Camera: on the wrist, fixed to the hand. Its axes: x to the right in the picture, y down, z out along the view.
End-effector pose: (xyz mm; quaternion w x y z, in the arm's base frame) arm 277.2 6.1 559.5 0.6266 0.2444 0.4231 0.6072
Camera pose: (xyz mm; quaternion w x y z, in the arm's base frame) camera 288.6 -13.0 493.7 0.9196 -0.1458 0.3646 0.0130
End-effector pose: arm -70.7 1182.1 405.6 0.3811 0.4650 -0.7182 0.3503
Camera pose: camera -4.2 1188.3 424.7 0.5105 0.8162 -0.2401 -0.1250
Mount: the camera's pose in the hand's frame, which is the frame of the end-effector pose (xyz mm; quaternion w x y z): -4.2 -63.0 -28.9 0.7028 -0.1002 -0.0689 -0.7010
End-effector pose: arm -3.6 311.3 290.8 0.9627 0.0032 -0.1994 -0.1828
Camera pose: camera -18.1 252.1 257.6 0.5350 0.0330 -0.1859 -0.8235
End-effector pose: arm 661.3 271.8 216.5 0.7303 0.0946 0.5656 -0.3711
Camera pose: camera 598.2 245.2 228.1 0.3016 -0.4287 0.4507 -0.7226
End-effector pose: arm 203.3 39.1 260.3 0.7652 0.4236 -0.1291 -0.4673
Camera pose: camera 180.1 44.9 195.1 0.2437 0.2793 0.2003 -0.9069
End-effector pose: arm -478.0 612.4 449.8 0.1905 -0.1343 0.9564 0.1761
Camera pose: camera -463.0 545.2 458.5 0.3097 -0.7717 0.5472 0.0953
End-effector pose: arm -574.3 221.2 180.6 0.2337 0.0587 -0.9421 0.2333
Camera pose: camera -544.8 179.0 227.2 0.2687 0.6943 -0.6604 -0.0983
